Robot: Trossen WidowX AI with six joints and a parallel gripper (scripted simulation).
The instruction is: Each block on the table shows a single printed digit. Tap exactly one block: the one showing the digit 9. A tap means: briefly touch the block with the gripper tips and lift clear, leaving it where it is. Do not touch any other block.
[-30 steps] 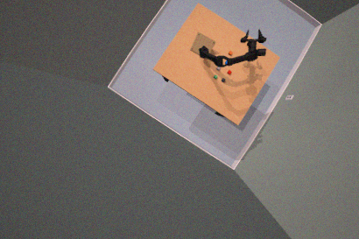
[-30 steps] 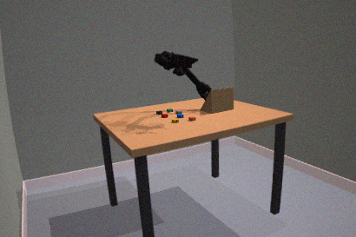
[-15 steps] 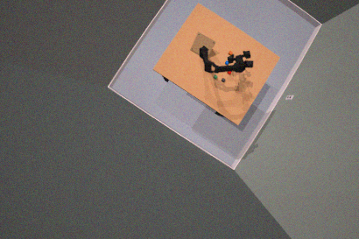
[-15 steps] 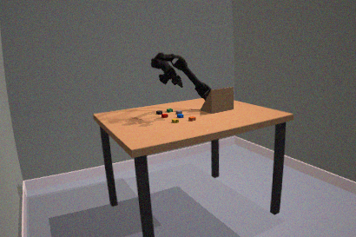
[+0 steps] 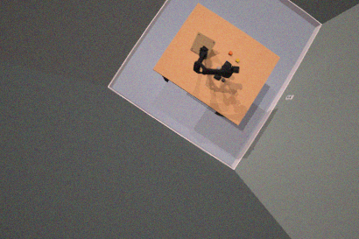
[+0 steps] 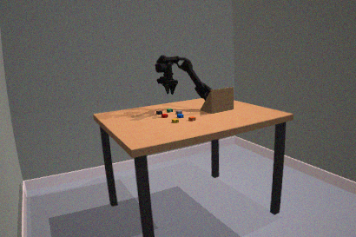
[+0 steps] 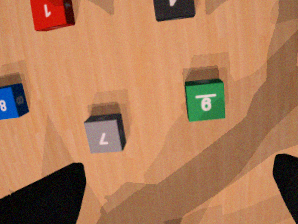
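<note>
Now: gripper tip 120 mm above the green block and 20 mm to the left of it. The rest, counted from my gripper tip: grey block (120 mm below, 70 mm to the left, 30 mm behind); then red block (120 mm below, 110 mm to the left, 90 mm ahead); then yellow block (270 mm to the left, 120 mm below, 80 mm ahead).
</note>
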